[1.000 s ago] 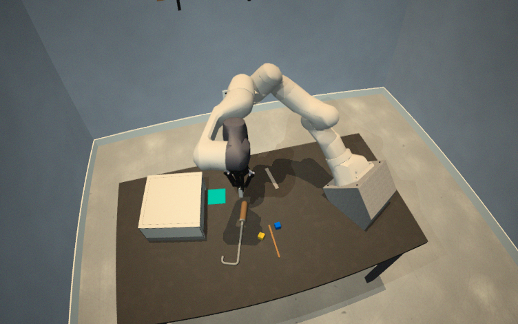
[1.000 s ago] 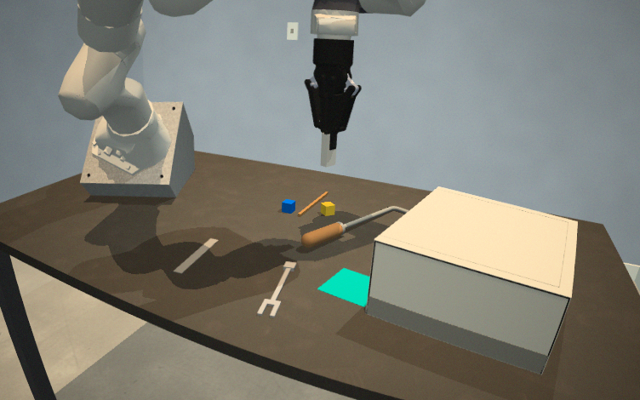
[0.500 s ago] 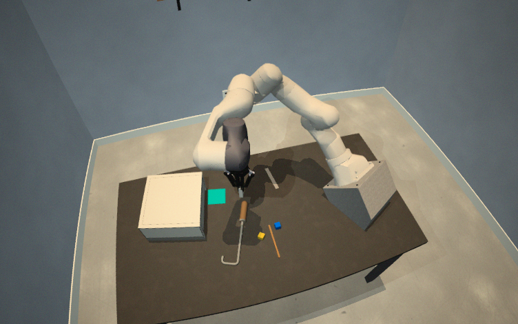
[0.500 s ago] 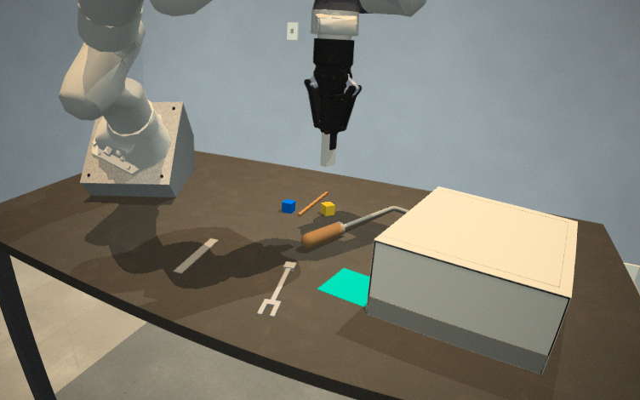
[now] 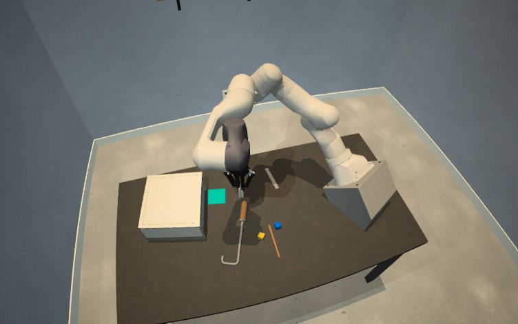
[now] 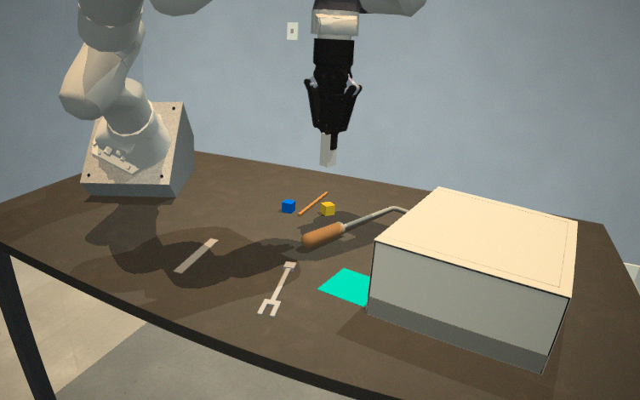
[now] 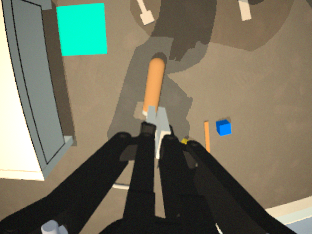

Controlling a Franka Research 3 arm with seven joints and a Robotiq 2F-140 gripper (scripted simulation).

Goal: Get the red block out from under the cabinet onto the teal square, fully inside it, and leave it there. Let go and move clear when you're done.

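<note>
Now: hand 9 cm short of the hook tool, 7 cm to the right of it and 19 cm above it. Also, from my hand: yellow cube: 1 cm behind, 16 cm to the left, 19 cm below; then teal square: 7 cm ahead, 16 cm to the right, 20 cm below; then blue cube: 10 cm behind, 15 cm to the left, 19 cm below.
</note>
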